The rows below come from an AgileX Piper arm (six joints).
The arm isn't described. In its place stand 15 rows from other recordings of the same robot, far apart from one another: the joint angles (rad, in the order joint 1, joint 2, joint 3, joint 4, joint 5, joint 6), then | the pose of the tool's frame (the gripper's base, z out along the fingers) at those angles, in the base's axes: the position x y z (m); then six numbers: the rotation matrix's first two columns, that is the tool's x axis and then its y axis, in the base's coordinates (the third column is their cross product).
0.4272, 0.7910, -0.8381, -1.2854, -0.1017, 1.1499 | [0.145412 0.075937 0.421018 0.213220 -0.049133 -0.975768 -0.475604 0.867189 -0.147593]
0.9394, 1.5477, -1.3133, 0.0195, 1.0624, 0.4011 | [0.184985 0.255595 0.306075 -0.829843 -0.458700 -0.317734 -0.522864 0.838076 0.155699]
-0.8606, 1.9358, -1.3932, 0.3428, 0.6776, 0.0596 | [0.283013 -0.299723 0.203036 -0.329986 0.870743 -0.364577 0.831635 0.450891 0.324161]
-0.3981, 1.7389, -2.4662, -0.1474, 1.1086, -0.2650 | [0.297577 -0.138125 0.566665 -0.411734 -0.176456 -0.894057 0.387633 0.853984 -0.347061]
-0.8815, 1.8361, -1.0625, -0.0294, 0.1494, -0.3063 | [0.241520 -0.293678 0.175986 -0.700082 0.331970 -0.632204 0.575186 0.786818 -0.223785]
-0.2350, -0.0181, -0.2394, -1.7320, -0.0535, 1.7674 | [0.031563 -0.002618 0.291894 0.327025 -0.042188 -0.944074 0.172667 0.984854 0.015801]
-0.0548, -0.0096, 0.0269, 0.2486, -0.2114, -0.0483 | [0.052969 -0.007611 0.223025 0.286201 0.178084 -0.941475 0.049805 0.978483 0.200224]
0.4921, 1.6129, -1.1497, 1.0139, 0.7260, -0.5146 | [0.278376 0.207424 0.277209 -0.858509 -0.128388 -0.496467 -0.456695 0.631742 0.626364]
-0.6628, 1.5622, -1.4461, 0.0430, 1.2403, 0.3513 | [0.250190 -0.190604 0.333641 -0.486770 0.832733 -0.263839 0.834190 0.532758 0.142461]
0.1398, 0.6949, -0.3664, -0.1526, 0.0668, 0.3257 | [0.142010 0.019051 0.267387 -0.317455 0.129587 -0.939377 -0.076121 0.983939 0.161458]
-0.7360, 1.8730, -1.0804, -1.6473, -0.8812, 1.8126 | [0.318762 -0.194281 0.193657 -0.522858 0.578425 -0.626135 0.095121 0.769542 0.631473]
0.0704, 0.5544, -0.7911, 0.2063, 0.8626, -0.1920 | [0.087371 0.020354 0.359850 -0.490294 -0.090696 -0.866825 -0.231700 0.972345 0.029317]
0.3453, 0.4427, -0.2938, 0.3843, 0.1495, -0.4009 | [0.094289 0.039317 0.267261 -0.179330 -0.086239 -0.980002 -0.393199 0.919410 -0.008956]
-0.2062, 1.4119, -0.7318, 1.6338, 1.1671, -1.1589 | [0.258156 0.031327 0.270472 -0.749689 0.376109 -0.544526 -0.384753 0.421755 0.821028]
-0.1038, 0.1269, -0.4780, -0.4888, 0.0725, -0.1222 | [0.026658 -0.005889 0.356622 0.220711 -0.598553 -0.770079 0.318976 0.790429 -0.522949]
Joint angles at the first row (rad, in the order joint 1, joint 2, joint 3, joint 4, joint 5, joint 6):
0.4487, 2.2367, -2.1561, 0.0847, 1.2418, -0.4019
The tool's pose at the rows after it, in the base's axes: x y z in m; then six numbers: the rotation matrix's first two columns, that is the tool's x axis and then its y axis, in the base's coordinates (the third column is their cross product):
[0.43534 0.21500 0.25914 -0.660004 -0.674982 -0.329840 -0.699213 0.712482 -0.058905]
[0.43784 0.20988 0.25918 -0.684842 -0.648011 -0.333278 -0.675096 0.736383 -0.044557]
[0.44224 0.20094 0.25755 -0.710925 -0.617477 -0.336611 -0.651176 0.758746 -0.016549]
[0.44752 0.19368 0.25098 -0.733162 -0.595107 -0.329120 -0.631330 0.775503 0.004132]
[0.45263 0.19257 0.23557 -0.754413 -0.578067 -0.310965 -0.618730 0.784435 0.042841]
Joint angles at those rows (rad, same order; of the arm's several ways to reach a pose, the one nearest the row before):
0.4487, 2.2367, -2.1561, 0.0567, 1.2404, -0.3466
0.4356, 2.2367, -2.1561, 0.0641, 1.2404, -0.3245
0.4107, 2.2390, -2.1538, 0.0891, 1.2404, -0.3162
0.3900, 2.2528, -2.1538, 0.1048, 1.2397, -0.3107
0.3786, 2.2852, -2.1539, 0.1357, 1.2363, -0.3082

